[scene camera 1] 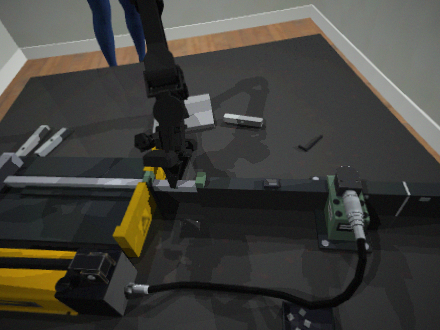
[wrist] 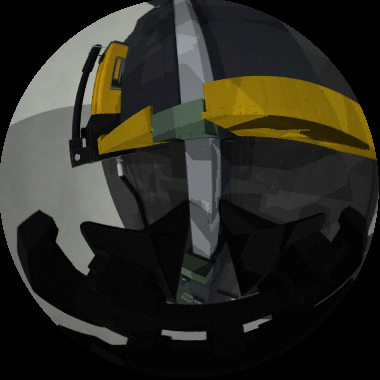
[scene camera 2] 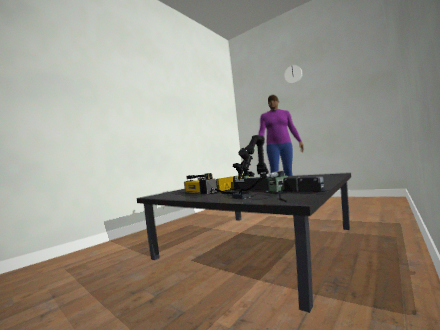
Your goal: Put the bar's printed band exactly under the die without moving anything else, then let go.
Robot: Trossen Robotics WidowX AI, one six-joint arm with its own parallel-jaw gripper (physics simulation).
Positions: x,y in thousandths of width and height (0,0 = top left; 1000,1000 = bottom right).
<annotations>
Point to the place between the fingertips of my gripper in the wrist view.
536,538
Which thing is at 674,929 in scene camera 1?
A black cable.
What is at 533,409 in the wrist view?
A bar.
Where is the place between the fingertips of my gripper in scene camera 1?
399,565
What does my gripper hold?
A bar.
</annotations>
